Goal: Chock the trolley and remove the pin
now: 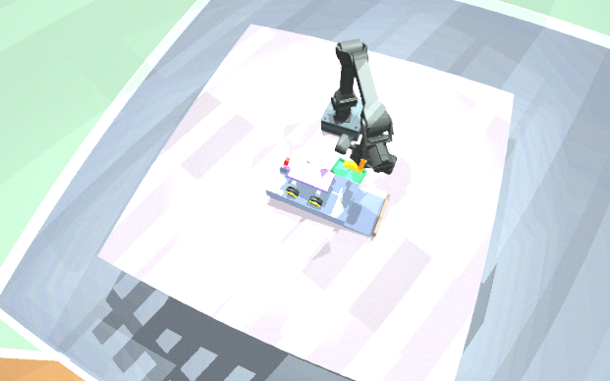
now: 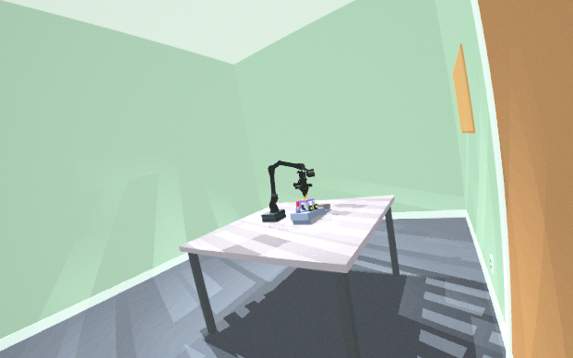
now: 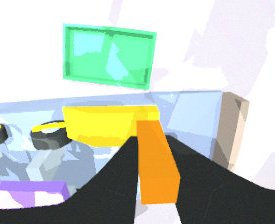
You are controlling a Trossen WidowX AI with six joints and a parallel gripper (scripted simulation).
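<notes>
Now: the red-headed stop pin 2 cm ahead of my gripper tip, 25 cm to the right of it and 3 cm below it. The rest, counted from my gripper tip: purple trolley 6 cm ahead, 16 cm to the right, 4 cm below; yellow chock 1 cm behind, 2 cm to the right, 1 cm below; green tray 5 cm behind, 5 cm to the right, 16 cm below.
</notes>
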